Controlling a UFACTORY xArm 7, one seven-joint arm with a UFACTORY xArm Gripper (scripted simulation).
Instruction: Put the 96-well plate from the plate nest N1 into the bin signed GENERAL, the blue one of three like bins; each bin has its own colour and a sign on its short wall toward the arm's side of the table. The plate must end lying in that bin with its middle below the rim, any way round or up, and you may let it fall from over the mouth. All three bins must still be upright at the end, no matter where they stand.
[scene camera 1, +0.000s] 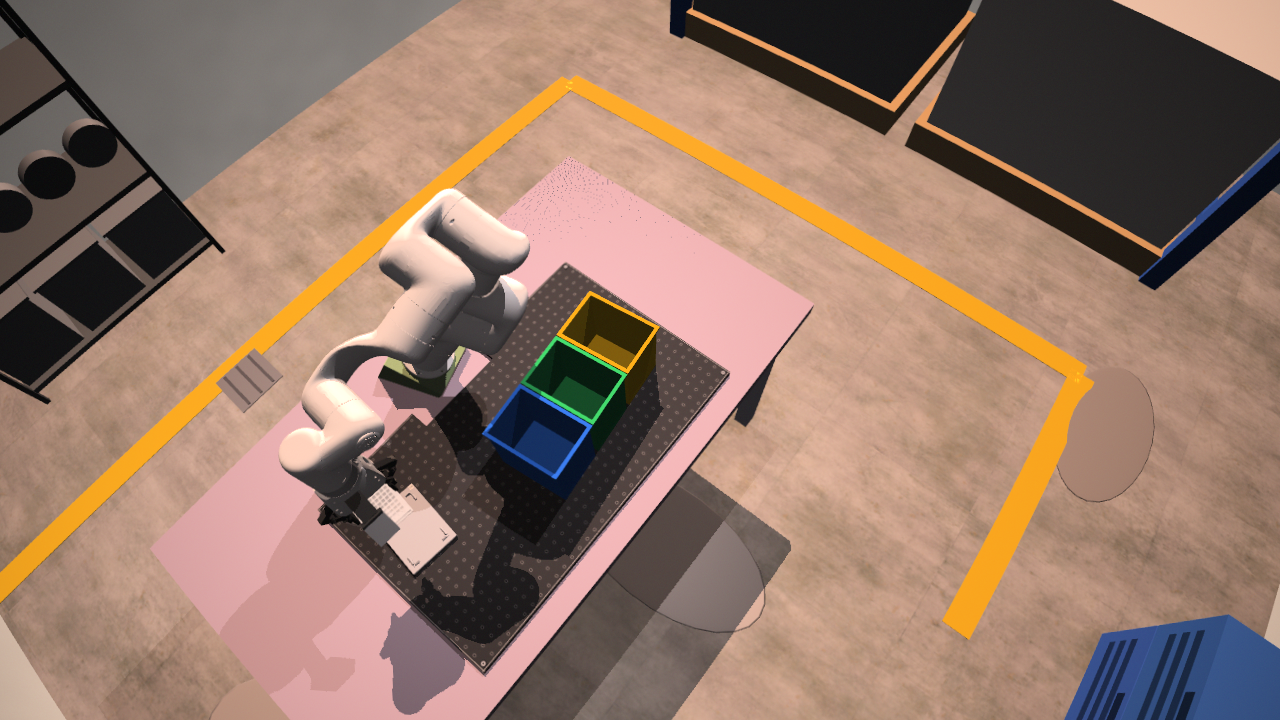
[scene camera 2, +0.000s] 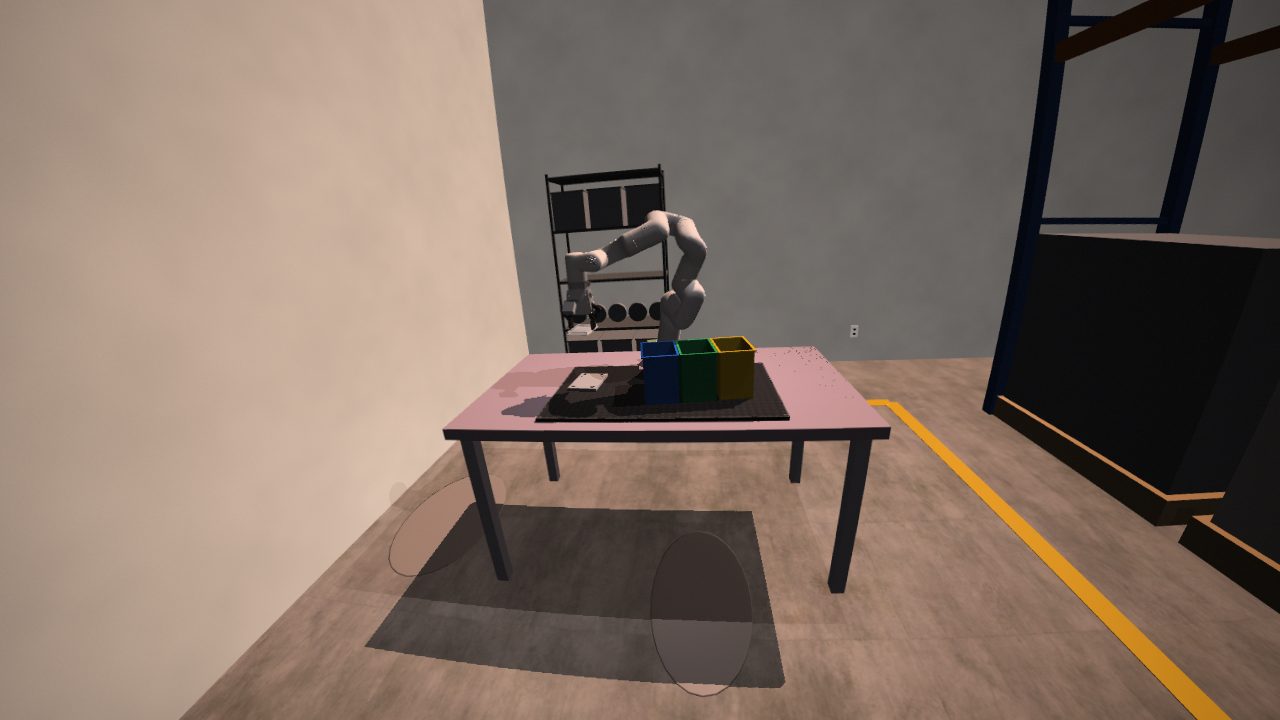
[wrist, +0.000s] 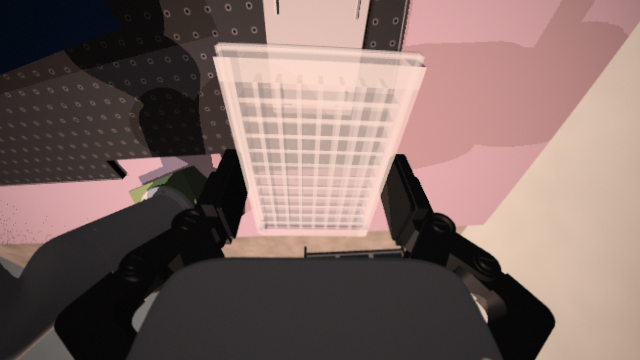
My gripper shows in scene camera 1, in scene camera 2 and in the wrist view (315, 170). A green bin shows in scene camera 1 and in scene camera 2; in the wrist view it is out of frame. A yellow bin shows in scene camera 1 (620, 338) and in scene camera 2 (735, 369); in the wrist view it is out of frame. The same spot on my gripper: (scene camera 1: 386, 466) is (scene camera 2: 595, 308). One and the same spot on the green bin: (scene camera 2: 697, 372) is (scene camera 1: 608, 413).
